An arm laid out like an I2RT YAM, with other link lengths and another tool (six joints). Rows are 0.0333 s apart.
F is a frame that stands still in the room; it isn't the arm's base.
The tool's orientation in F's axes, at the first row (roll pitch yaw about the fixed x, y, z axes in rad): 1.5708 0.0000 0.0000
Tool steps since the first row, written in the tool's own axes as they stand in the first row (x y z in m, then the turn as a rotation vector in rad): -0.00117 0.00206 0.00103 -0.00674 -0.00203 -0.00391; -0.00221 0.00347 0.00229 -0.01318 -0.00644 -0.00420; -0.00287 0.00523 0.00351 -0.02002 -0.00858 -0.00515; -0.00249 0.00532 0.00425 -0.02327 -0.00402 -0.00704; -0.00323 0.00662 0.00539 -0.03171 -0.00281 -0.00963; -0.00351 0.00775 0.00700 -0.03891 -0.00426 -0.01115; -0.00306 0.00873 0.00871 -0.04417 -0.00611 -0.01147; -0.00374 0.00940 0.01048 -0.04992 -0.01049 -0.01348; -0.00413 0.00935 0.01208 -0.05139 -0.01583 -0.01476; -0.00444 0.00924 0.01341 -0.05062 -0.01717 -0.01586
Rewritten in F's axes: -0.00117 -0.00103 0.00206 -0.00674 0.00391 -0.00203; -0.00221 -0.00229 0.00347 -0.01318 0.00420 -0.00644; -0.00287 -0.00351 0.00523 -0.02002 0.00515 -0.00858; -0.00249 -0.00425 0.00532 -0.02327 0.00704 -0.00402; -0.00323 -0.00539 0.00662 -0.03171 0.00963 -0.00281; -0.00351 -0.00700 0.00775 -0.03891 0.01115 -0.00426; -0.00306 -0.00871 0.00873 -0.04417 0.01147 -0.00611; -0.00374 -0.01048 0.00940 -0.04992 0.01348 -0.01049; -0.00413 -0.01208 0.00935 -0.05139 0.01476 -0.01583; -0.00444 -0.01341 0.00924 -0.05062 0.01586 -0.01717
